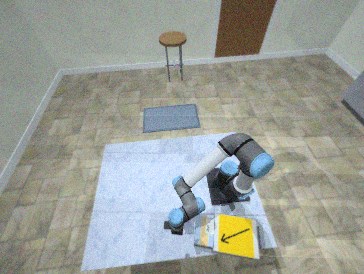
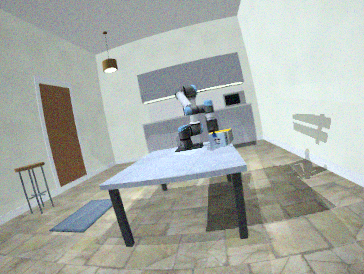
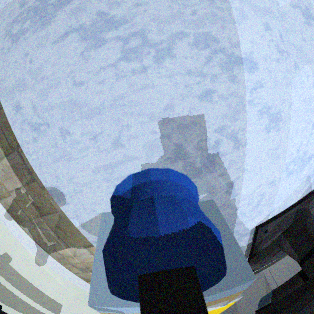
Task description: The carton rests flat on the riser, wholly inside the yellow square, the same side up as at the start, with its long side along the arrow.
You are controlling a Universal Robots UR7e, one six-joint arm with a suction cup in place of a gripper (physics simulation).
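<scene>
The carton (image 1: 203, 236) (image 2: 220, 141) (image 3: 235, 260), blue-grey with a tan strip and a white label on top, stands beside the left edge of the riser (image 1: 257, 245), outside the yellow square (image 1: 237, 247) (image 2: 226, 131). The arrow (image 1: 235, 235) on the square points left and slightly toward the near edge. My suction gripper (image 1: 175, 228) (image 2: 214, 134) (image 3: 157, 205) is to the left of the carton, by its outer side face, with its blue cup pointing down. The cup holds nothing that I can see; whether it touches the carton is hidden.
The arm's base (image 1: 227, 192) stands on the white-blue table (image 1: 125, 200) (image 2: 175, 165), behind the carton and riser. A stool (image 1: 172, 38) (image 2: 30, 167), a floor mat (image 1: 171, 118) (image 2: 82, 216) and kitchen units (image 2: 200, 122) are away from the table.
</scene>
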